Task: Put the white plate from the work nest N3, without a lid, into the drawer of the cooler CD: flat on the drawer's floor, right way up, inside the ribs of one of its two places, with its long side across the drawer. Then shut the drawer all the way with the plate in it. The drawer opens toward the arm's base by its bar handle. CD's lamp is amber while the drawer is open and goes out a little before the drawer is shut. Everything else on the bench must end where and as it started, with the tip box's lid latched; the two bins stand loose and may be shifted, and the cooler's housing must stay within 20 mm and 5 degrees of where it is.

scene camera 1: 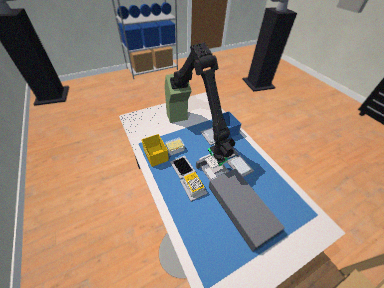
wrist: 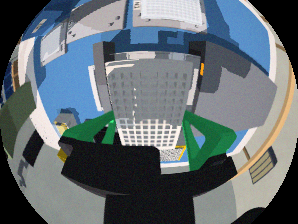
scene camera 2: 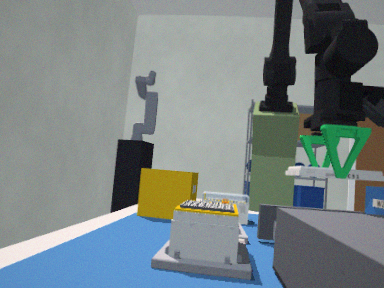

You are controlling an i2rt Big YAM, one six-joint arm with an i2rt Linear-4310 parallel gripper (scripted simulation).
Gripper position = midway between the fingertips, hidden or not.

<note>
In view: my gripper (scene camera 2: pixel 329 177), a grey cooler CD (scene camera 1: pixel 256 223), a yellow bin (scene camera 2: pixel 161 191) and a white plate (wrist: pixel 161 130).
The grey cooler CD also shows in the wrist view (wrist: pixel 231 91). My gripper shows as well in the wrist view (wrist: pixel 149 113).
</note>
